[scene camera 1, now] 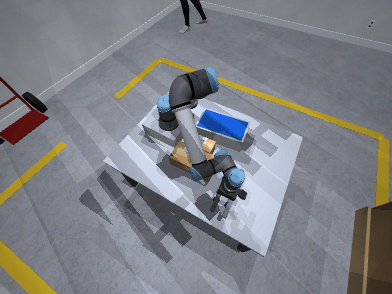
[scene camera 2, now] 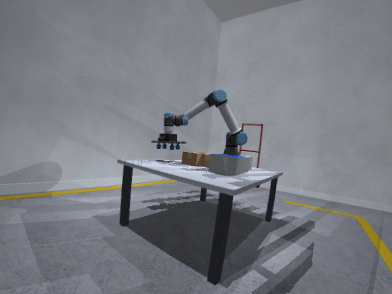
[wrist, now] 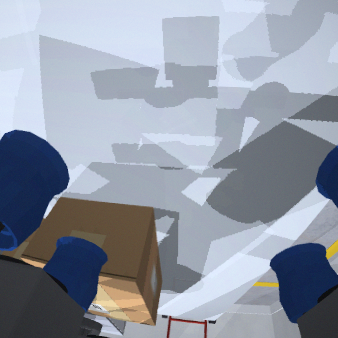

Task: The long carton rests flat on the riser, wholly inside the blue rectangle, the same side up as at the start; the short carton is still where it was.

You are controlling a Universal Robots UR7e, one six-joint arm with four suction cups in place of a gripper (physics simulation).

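Pixels of known places: end effector, tool point: (scene camera 2: pixel 168 149) (wrist: pixel 188 224); arm's base, origin of the base link: (scene camera 1: pixel 169 122).
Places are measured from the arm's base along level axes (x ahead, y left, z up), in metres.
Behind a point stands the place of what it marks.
My gripper (scene camera 1: pixel 223 201) (scene camera 2: pixel 168 146) @(x 0.568, y -0.319, z 0.003 m), four blue suction cups, is open. It hangs above the table's near part in scene camera 1, off to the side of the cartons, with nothing on the cups. The long carton (scene camera 1: pixel 180 160) @(x 0.224, y -0.243, z -0.006 m) lies on the table, partly hidden by my arm. The short carton (scene camera 1: pixel 209 144) @(x 0.346, y -0.047, z -0.006 m) is close behind it, also partly covered. In scene camera 2 the two brown cartons stand side by side, left of the riser. The grey riser (scene camera 1: pixel 220 136) @(x 0.391, y 0.048, z -0.005 m) (scene camera 2: pixel 225 165) @(x 0.547, y 0.175, z -0.053 m) carries the blue rectangle (scene camera 1: pixel 223 125) @(x 0.377, y 0.138, z 0.011 m); no carton is on it. A carton (wrist: pixel 112 220) @(x 0.441, y -0.215, z -0.078 m) shows at lower left in the wrist view; which one, I cannot tell.
The white table (scene camera 1: pixel 280 150) @(x 0.821, y 0.193, z -0.109 m) (scene camera 2: pixel 180 169) @(x 0.729, y -0.056, z -0.109 m) holds the arm's base beside a low grey block. A red hand truck (scene camera 1: pixel 22 127) (scene camera 2: pixel 262 145) stands on the floor. A large brown box (scene camera 1: pixel 377 250) is at lower right. A person's legs (scene camera 1: pixel 186 15) show at the back.
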